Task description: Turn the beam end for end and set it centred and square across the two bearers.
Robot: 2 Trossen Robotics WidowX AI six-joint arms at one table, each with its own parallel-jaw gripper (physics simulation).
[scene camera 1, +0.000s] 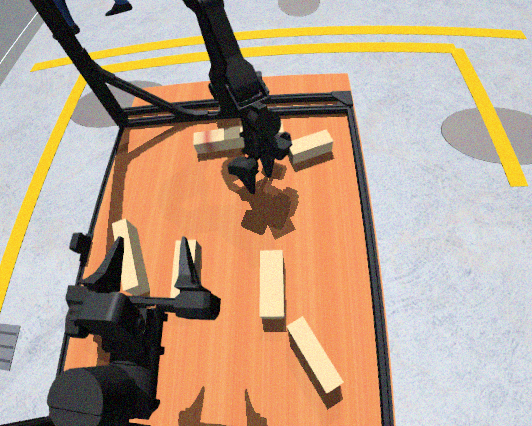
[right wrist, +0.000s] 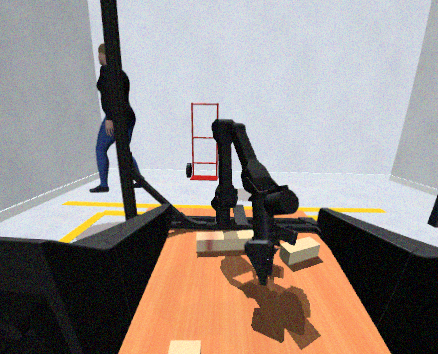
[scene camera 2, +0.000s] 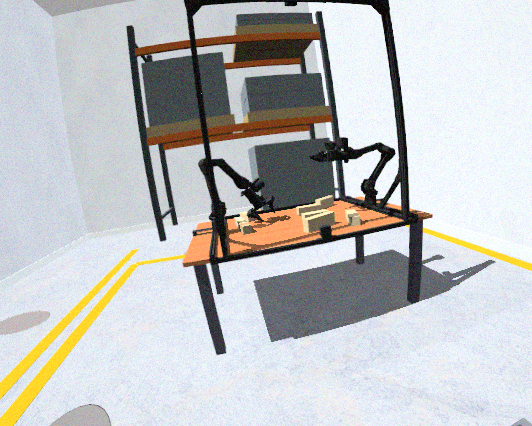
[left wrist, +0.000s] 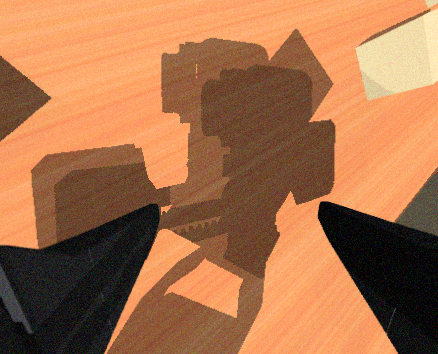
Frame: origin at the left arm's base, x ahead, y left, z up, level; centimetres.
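Seen in the pictures: left gripper, fingertip midpoint: (scene camera 1: 261, 185) (right wrist: 266, 279) (scene camera 2: 269, 217) (left wrist: 237, 210); right gripper, fingertip midpoint: (scene camera 1: 152, 237) (right wrist: 244, 212) (scene camera 2: 311, 157); left arm's base, link origin: (scene camera 1: 229, 105) (right wrist: 222, 220); right arm's base, link origin: (scene camera 2: 370, 204).
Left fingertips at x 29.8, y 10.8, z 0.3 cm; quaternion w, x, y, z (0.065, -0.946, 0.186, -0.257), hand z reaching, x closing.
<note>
Pixels of each thing's top centre, then the offset from my left fingertips to it. "spot": a spot on its surface instead.
- pale beam, top centre: (scene camera 1: 237, 131) (right wrist: 235, 234) (scene camera 2: 241, 220) dx -16.5, dy -6.9, dz +2.1 cm
- pale block, surface spot: (left wrist: 400, 60) spot: dx +18.4, dy +3.0, dz +0.8 cm
The pale beam (scene camera 1: 205, 141) (right wrist: 225, 243) lies across the table at the back, its red band near its left end; its other end is hidden behind the left arm. Two plain blocks, one (scene camera 1: 271, 285) mid-table and one (scene camera 1: 177, 272) partly behind a right finger, lie roughly parallel; I cannot tell for certain that they are the bearers. My left gripper (scene camera 1: 261, 183) (scene camera 2: 267, 215) (left wrist: 237, 210) is open and empty above the table, in front of the beam. My right gripper (scene camera 1: 152, 239) (scene camera 2: 311, 158) is open and empty, held high.
Other plain blocks lie at the back right (scene camera 1: 311, 149), at the left (scene camera 1: 128, 257) and at the lower right (scene camera 1: 316, 356). A pale block (left wrist: 400, 60) shows in the left wrist view. A black frame (scene camera 1: 367, 225) edges the table, with posts rising from it.
</note>
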